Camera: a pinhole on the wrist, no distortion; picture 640 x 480 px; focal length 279.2 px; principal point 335.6 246.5 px. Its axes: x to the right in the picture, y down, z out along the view. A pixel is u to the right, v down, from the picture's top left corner.
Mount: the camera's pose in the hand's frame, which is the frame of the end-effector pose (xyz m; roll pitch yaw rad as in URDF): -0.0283 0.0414 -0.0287 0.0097 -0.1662 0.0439
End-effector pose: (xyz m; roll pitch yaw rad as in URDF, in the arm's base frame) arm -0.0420 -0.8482 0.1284 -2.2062 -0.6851 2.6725
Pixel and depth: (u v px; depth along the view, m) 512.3 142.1 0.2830
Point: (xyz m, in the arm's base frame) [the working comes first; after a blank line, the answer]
In the camera's frame: 0.1791 -0.1058 0.2830

-0.2990 -1.0105 0.1057
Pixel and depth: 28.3 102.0 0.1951
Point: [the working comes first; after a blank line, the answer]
In the camera's frame: -0.2147 -0.1010 0.1951

0.0672 -1.0663 -0.0544
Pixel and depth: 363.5 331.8 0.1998
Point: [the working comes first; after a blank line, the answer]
In the camera's frame: 0.0200 0.0610 0.1998

-0.1503 -0.8823 -0.0410
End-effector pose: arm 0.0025 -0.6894 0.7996 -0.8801 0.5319 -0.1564
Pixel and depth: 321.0 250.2 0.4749
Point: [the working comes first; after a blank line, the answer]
In the camera's frame: -0.0248 0.0063 0.4749

0.0709 -0.3354 1.0798
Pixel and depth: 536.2 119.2 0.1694
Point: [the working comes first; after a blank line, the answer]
In the camera's frame: 0.1217 -0.0772 0.1694

0.1386 -0.6093 0.8743
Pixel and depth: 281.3 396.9 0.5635
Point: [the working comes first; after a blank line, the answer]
In the camera's frame: -0.1096 0.3035 0.5635

-0.0743 -0.0649 0.9844
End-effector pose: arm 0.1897 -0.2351 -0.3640 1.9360 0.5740 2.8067
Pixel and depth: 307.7 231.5 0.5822
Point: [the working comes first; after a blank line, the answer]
In the camera's frame: -0.0582 -0.0313 0.5822

0.5959 0.1523 -0.4285
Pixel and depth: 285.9 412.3 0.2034
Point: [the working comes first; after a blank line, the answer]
In the camera's frame: -0.0362 0.1208 0.2034

0.2965 -0.0477 -0.2350
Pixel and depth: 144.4 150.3 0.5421
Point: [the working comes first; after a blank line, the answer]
In the camera's frame: -0.3712 -0.1868 0.5421

0.8450 -0.0898 -0.3726
